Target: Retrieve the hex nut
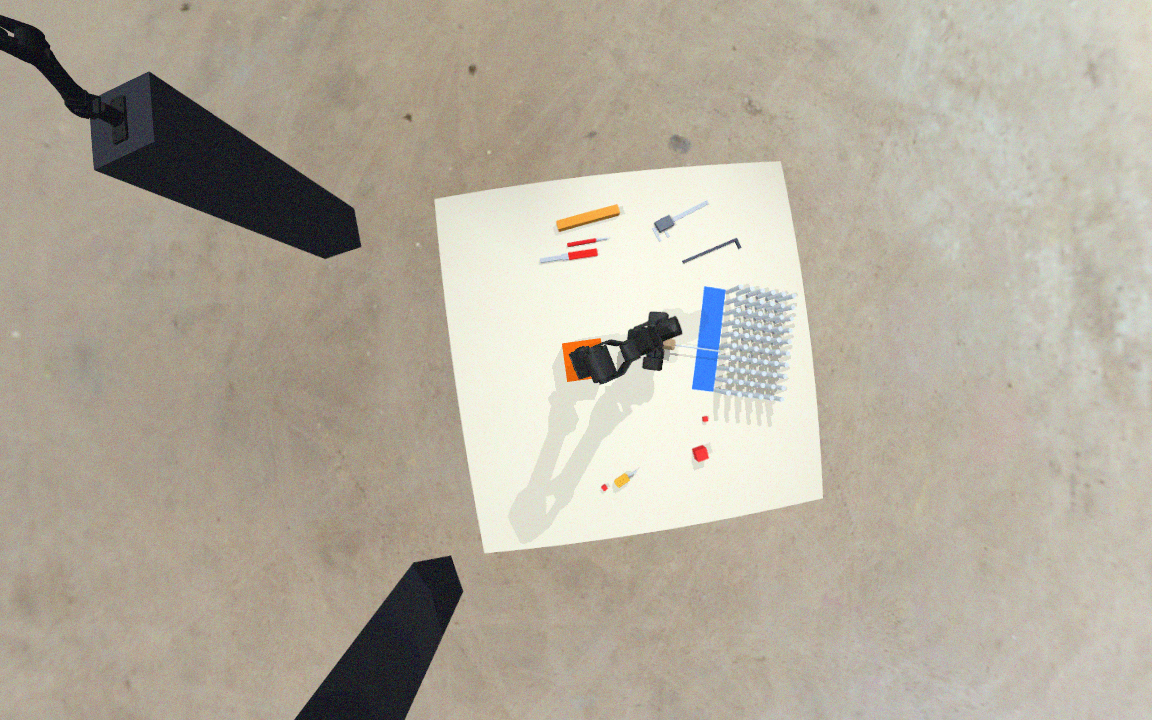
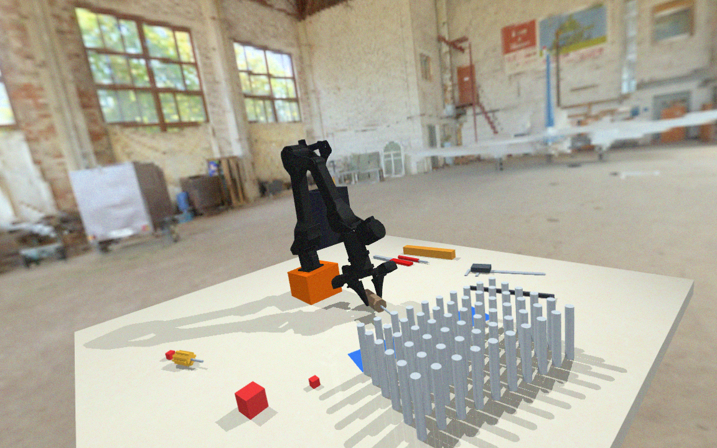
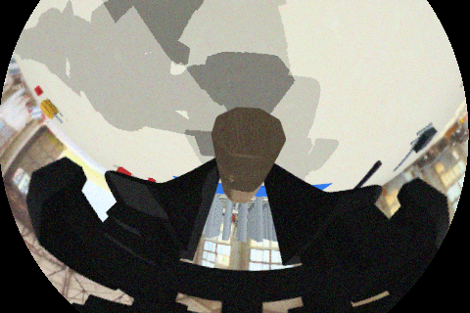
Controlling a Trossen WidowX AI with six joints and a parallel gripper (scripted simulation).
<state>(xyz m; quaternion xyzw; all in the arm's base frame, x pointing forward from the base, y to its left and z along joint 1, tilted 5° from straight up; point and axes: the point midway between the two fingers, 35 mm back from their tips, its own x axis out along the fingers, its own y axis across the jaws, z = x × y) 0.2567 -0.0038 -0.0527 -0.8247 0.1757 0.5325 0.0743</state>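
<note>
Right now my gripper tip is 180 mm short of the blue taped strip, 30 mm to the left of it and 30 mm above it. Also, from my gripper tip: small yellow screwdriver: 430 mm to the right, 240 mm behind, 10 mm below; then orange bar: 480 mm to the left, 130 mm behind, 10 mm below.
</note>
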